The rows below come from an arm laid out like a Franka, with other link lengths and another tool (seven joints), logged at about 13 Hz.
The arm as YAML. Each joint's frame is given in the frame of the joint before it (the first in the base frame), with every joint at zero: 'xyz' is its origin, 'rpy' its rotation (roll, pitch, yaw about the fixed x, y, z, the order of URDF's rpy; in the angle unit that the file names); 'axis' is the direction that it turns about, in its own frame. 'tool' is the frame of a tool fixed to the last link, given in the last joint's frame.
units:
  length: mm
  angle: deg
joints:
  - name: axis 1
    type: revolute
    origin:
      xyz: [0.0, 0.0, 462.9]
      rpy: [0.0, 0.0, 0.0]
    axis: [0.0, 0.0, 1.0]
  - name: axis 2
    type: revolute
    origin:
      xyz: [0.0, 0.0, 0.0]
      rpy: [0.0, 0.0, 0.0]
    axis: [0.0, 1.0, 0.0]
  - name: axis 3
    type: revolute
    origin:
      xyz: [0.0, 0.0, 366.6]
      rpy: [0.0, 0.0, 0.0]
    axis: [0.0, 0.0, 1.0]
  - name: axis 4
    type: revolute
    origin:
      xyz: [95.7, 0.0, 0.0]
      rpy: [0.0, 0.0, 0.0]
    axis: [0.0, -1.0, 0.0]
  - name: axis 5
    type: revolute
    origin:
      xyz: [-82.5, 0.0, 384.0]
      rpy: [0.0, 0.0, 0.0]
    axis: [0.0, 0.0, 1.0]
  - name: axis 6
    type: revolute
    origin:
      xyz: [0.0, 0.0, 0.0]
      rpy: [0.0, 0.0, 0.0]
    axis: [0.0, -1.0, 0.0]
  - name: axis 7
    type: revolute
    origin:
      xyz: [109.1, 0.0, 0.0]
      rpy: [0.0, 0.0, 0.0]
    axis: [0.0, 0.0, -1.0]
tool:
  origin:
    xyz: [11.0, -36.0, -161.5]
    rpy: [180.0, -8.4, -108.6]
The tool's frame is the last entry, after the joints.
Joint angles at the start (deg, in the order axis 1, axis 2, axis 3, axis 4, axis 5, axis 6, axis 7):
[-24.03 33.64 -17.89 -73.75 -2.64 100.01 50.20]
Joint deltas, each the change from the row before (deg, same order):
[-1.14 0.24 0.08 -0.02 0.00 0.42 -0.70]
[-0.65 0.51 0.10 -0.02 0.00 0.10 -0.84]
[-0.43 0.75 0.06 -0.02 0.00 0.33 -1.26]
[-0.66 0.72 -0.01 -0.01 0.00 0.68 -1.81]
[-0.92 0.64 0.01 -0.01 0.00 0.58 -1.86]
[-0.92 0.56 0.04 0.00 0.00 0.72 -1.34]
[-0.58 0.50 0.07 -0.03 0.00 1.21 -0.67]
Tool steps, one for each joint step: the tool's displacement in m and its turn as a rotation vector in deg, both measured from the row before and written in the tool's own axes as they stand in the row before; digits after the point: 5 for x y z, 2 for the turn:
[0.00236 -0.01282 0.00597 -0.15 0.03 0.27]
[-0.00049 -0.00619 0.00791 -0.13 0.51 -0.41]
[-0.00315 -0.00407 0.00945 0.07 0.50 -1.03]
[-0.00240 -0.00812 0.00930 0.23 0.19 -1.27]
[-0.00014 -0.01088 0.00968 0.10 0.24 -1.09]
[0.00037 -0.01059 0.00853 0.09 0.02 -0.58]
[-0.00210 -0.00690 0.00587 0.34 -0.49 -0.22]

